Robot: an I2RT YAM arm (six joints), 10 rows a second.
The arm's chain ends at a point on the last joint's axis. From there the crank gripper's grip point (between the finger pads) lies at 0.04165 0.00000 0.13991 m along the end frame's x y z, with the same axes.
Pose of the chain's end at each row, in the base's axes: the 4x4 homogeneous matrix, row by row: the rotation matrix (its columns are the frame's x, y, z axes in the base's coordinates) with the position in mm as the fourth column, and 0 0 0 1 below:
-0.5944, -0.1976, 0.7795, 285.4; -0.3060, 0.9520, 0.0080, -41.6; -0.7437, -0.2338, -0.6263, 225.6; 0, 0, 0, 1
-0.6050, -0.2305, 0.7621, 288.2; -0.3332, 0.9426, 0.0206, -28.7; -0.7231, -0.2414, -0.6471, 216.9; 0, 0, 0, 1
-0.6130, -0.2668, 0.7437, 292.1; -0.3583, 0.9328, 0.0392, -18.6; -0.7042, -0.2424, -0.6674, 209.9; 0, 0, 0, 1
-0.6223, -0.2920, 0.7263, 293.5; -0.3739, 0.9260, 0.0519, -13.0; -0.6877, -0.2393, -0.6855, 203.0; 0, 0, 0, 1
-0.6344, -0.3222, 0.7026, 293.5; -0.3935, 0.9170, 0.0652, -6.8; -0.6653, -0.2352, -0.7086, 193.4; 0, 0, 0, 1
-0.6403, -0.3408, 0.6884, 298.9; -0.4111, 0.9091, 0.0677, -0.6; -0.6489, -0.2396, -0.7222, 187.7; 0, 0, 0, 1
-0.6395, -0.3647, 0.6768, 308.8; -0.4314, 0.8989, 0.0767, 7.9; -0.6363, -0.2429, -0.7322, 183.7; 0, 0, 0, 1
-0.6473, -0.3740, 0.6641, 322.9; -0.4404, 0.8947, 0.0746, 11.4; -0.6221, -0.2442, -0.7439, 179.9; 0, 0, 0, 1
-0.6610, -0.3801, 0.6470, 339.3; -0.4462, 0.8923, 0.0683, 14.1; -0.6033, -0.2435, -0.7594, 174.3; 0, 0, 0, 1
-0.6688, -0.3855, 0.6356, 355.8; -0.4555, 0.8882, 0.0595, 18.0; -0.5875, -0.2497, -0.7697, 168.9; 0, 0, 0, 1
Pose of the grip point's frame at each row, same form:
-0.5944, -0.1976, 0.7795, 369.7; -0.3060, 0.9520, 0.0080, -53.2; -0.7437, -0.2338, -0.6263, 107.0; 0, 0, 0, 1
-0.6050, -0.2305, 0.7621, 369.6; -0.3332, 0.9426, 0.0206, -39.7; -0.7231, -0.2414, -0.6471, 96.2; 0, 0, 0, 1
-0.6130, -0.2668, 0.7437, 370.6; -0.3583, 0.9328, 0.0392, -28.0; -0.7042, -0.2424, -0.6674, 87.2; 0, 0, 0, 1
-0.6223, -0.2920, 0.7263, 369.2; -0.3739, 0.9260, 0.0519, -21.3; -0.6877, -0.2393, -0.6855, 78.4; 0, 0, 0, 1
-0.6344, -0.3222, 0.7026, 365.4; -0.3935, 0.9170, 0.0652, -14.1; -0.6653, -0.2352, -0.7086, 66.6; 0, 0, 0, 1
-0.6403, -0.3408, 0.6884, 368.5; -0.4111, 0.9091, 0.0677, -8.3; -0.6489, -0.2396, -0.7222, 59.6; 0, 0, 0, 1
-0.6395, -0.3647, 0.6768, 376.9; -0.4314, 0.8989, 0.0767, 0.7; -0.6363, -0.2429, -0.7322, 54.8; 0, 0, 0, 1
-0.6473, -0.3740, 0.6641, 388.9; -0.4404, 0.8947, 0.0746, 3.5; -0.6221, -0.2442, -0.7439, 49.9; 0, 0, 0, 1
-0.6610, -0.3801, 0.6470, 402.3; -0.4462, 0.8923, 0.0683, 5.1; -0.6033, -0.2435, -0.7594, 42.9; 0, 0, 0, 1
-0.6688, -0.3855, 0.6356, 416.9; -0.4555, 0.8882, 0.0595, 7.4; -0.5875, -0.2497, -0.7697, 36.7; 0, 0, 0, 1

